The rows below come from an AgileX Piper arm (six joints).
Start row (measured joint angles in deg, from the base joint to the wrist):
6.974, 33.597, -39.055, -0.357, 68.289, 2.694
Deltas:
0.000, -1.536, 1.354, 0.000, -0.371, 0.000
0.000, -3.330, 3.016, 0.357, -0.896, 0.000
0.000, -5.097, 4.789, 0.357, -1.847, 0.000
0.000, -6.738, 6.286, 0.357, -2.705, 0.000
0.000, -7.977, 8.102, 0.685, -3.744, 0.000
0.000, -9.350, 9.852, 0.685, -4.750, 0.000
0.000, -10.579, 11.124, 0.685, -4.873, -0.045
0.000, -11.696, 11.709, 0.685, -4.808, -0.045
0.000, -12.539, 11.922, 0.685, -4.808, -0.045
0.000, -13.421, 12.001, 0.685, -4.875, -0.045
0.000, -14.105, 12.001, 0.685, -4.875, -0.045
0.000, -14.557, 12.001, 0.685, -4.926, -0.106
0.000, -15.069, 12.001, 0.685, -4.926, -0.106
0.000, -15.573, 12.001, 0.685, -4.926, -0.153
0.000, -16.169, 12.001, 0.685, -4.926, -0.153
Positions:
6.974, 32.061, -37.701, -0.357, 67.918, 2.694
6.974, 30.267, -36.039, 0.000, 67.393, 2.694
6.974, 28.500, -34.266, 0.000, 66.442, 2.694
6.974, 26.859, -32.769, 0.000, 65.584, 2.694
6.974, 25.620, -30.953, 0.328, 64.545, 2.694
6.974, 24.247, -29.203, 0.328, 63.539, 2.694
6.974, 23.018, -27.931, 0.328, 63.416, 2.649
6.974, 21.901, -27.346, 0.328, 63.481, 2.649
6.974, 21.058, -27.133, 0.328, 63.481, 2.649
6.974, 20.176, -27.054, 0.328, 63.414, 2.649
6.974, 19.492, -27.054, 0.328, 63.414, 2.649
6.974, 19.040, -27.054, 0.328, 63.363, 2.588
6.974, 18.528, -27.054, 0.328, 63.363, 2.588
6.974, 18.024, -27.054, 0.328, 63.363, 2.541
6.974, 17.428, -27.054, 0.328, 63.363, 2.541

